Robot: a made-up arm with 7 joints.
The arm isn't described. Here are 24 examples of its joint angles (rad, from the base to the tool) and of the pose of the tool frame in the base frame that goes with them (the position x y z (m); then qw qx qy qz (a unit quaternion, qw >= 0)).
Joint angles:
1: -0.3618 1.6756 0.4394 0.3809 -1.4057 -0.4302 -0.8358
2: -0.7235 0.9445 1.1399 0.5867 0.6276 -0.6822 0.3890
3: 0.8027 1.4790 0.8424 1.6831 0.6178 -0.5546 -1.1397
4: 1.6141 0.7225 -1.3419 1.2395 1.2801 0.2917 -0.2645
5: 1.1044 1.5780 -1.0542 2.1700 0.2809 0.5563 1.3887
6: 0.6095 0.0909 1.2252 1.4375 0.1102 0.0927 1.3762
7: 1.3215 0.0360 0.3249 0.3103 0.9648 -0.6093 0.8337
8: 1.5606 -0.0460 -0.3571 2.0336 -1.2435 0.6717 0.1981
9: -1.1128 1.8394 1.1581 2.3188 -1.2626 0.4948 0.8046
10: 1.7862 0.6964 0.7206 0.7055 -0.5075 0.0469 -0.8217
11: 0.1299 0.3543 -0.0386 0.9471 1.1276 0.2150 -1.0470
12: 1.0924 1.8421 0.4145 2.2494 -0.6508 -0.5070 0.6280
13: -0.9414 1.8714 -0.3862 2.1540 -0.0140 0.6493 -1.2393
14: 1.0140 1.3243 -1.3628 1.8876 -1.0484 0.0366 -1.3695
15: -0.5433 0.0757 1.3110 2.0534 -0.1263 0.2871 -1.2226
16: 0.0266 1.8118 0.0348 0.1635 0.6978 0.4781 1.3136
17: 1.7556 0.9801 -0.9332 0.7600 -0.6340 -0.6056 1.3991
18: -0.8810 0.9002 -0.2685 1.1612 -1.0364 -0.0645 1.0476
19: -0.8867 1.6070 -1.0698 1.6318 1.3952 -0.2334 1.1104
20: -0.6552 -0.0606 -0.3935 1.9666 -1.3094 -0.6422 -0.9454
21: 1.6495 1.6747 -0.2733 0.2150 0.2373 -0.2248 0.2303
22: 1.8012 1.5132 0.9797 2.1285 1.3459 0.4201 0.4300
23: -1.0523 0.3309 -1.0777 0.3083 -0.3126 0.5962 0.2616
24: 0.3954 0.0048 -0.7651 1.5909 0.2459 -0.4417 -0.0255
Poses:
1: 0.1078 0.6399 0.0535 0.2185 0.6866 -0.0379 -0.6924
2: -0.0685 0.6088 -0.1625 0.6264 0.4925 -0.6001 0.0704
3: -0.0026 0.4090 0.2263 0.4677 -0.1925 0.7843 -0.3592
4: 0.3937 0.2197 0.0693 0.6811 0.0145 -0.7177 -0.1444
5: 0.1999 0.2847 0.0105 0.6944 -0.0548 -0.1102 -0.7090
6: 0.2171 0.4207 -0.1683 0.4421 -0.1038 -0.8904 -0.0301
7: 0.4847 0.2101 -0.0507 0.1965 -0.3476 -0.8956 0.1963
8: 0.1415 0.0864 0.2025 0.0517 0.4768 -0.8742 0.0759
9: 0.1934 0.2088 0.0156 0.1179 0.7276 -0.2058 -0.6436
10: 0.2369 0.5291 0.1732 0.1451 0.4010 -0.5844 0.6904
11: 0.2439 0.2985 -0.3433 0.7923 0.2522 -0.1846 0.5240
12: -0.0090 0.2439 0.1999 0.1223 -0.8592 0.0758 0.4910
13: 0.0799 0.3041 -0.1746 0.3904 0.4810 -0.4687 -0.6297
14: 0.2479 0.2844 -0.0981 0.2494 -0.4268 0.7858 0.3717
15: -0.0160 0.3872 -0.1336 0.1727 0.8637 -0.2476 0.4035
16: 0.0364 0.6462 0.1197 0.9165 0.1185 -0.3516 0.1497
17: 0.3260 0.4495 0.1624 0.5697 0.3404 -0.1191 -0.7385
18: -0.0660 0.4053 -0.3334 0.5425 -0.1827 0.3965 -0.7177
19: -0.0846 0.4134 -0.2195 0.8206 -0.5599 0.1095 -0.0348
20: 0.0715 0.0735 -0.2472 0.3183 0.2146 -0.9146 -0.1272
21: -0.0406 0.6572 0.0469 0.4276 0.5580 -0.6282 0.3334
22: -0.1860 0.3016 0.0745 0.3391 -0.3258 0.8341 0.2882
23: -0.3982 0.2646 -0.2674 0.5263 -0.1497 0.6115 -0.5716
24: 0.2573 0.0017 -0.1609 0.3695 -0.3436 -0.8480 -0.1624
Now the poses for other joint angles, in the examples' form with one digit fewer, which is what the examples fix.
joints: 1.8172 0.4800 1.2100 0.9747 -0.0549 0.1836 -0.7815
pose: 0.232 0.515 0.132 0.119 -0.036 -0.525 0.842
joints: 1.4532 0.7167 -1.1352 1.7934 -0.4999 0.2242 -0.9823
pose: 0.300 0.137 0.065 0.138 -0.445 0.877 0.118
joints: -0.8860 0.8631 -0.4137 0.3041 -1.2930 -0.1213 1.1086
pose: -0.219 0.518 -0.265 0.351 -0.293 0.748 -0.480
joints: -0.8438 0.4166 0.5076 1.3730 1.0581 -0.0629 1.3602
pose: -0.031 0.396 -0.307 0.702 -0.402 -0.587 0.028
